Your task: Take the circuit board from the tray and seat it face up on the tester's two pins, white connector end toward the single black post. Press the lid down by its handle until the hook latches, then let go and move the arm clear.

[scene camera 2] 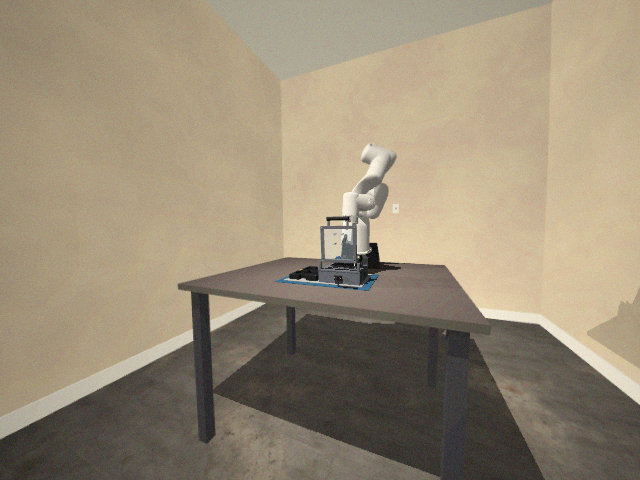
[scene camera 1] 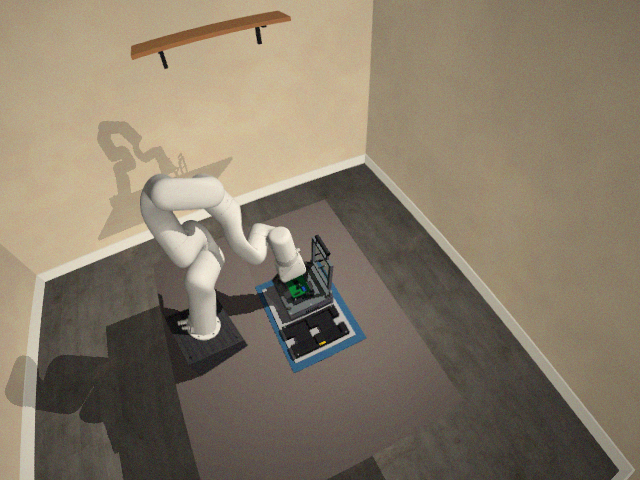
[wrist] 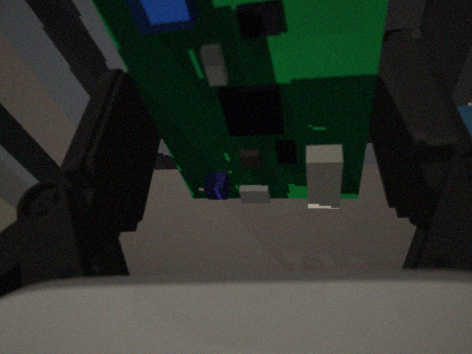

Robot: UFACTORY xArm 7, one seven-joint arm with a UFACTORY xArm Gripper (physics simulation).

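Frame: origin at the arm's base, x back, y right, z up, level; centimetres.
Where they show: gripper, fingertip midpoint: (scene camera 1: 296, 283) (wrist: 251, 89); arm's base, origin of the base link: (scene camera 2: 361, 250) (scene camera 1: 203, 326).
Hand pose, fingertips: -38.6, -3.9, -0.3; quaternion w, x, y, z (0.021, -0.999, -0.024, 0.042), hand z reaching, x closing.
Note:
Things, the pixels of their centre, and the offset from my fingertips, as dx, dy, dz. "spot": a spot on its surface instead. Level surfaces: height alone.
- green circuit board, body centre: (wrist: 250, 105) (scene camera 1: 296, 282) +0.0, +0.0, +0.8
- white connector, body centre: (wrist: 323, 178) +2.4, -3.5, +0.9
- lid, body centre: (scene camera 1: 320, 260) (scene camera 2: 338, 239) -10.2, +0.3, +9.5
- black tray, surface spot: (scene camera 1: 313, 333) spot: +0.9, +18.2, -8.7
- blue-bordered mat, its level: dz -9.1
- brown table, its level: dz -9.3
The green circuit board (scene camera 1: 297, 288) (wrist: 310, 105) is face up between the two black fingers of my gripper (wrist: 251, 89), which is shut on its side edges. The white connector (wrist: 324, 175) is at the board end nearest the wrist camera's lower edge. The board is over the grey tester (scene camera 1: 310, 308) (scene camera 2: 330, 275); whether it touches the pins cannot be told. The lid (scene camera 1: 323, 266) (scene camera 2: 338, 243) stands upright and open, with its black handle (scene camera 1: 322, 245) (scene camera 2: 338, 218) on top. The pins and the single black post are hidden. The black tray (scene camera 1: 313, 333) (scene camera 2: 305, 272) holds no board.
The tester and tray stand on a blue-bordered mat (scene camera 1: 356, 337) (scene camera 2: 372, 284) on the brown table (scene camera 1: 382, 382) (scene camera 2: 413, 299). The upright lid is close beside the gripper on the side away from the arm's base (scene camera 1: 204, 330).

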